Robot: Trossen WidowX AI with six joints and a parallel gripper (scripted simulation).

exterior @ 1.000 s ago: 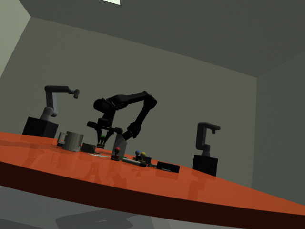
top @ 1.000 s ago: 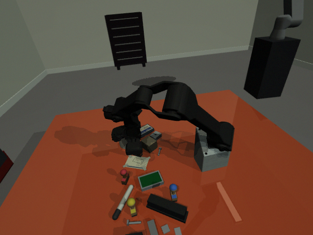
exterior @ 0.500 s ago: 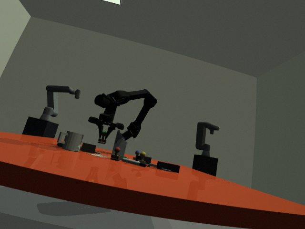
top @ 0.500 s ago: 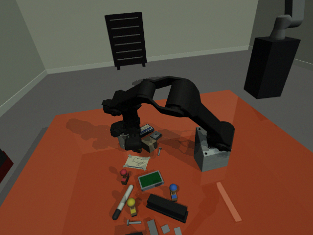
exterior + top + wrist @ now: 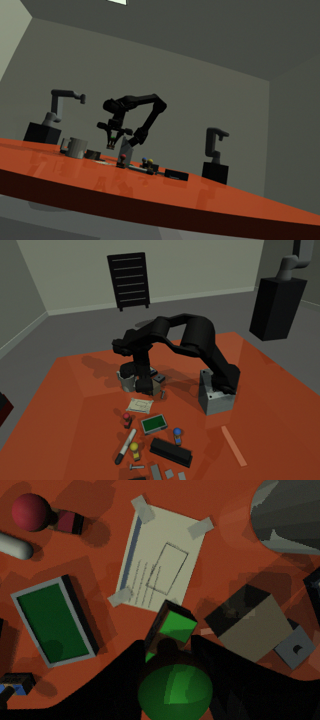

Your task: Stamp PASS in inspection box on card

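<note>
Right now the green ink pad is 11 cm to the left of my gripper tip, 9 cm below it and 2 cm behind it. Round my gripper tip: green-knobbed stamp right at my gripper tip; white card 10 cm below, 4 cm ahead; tan box 9 cm to the right, 7 cm below, 3 cm behind.
</note>
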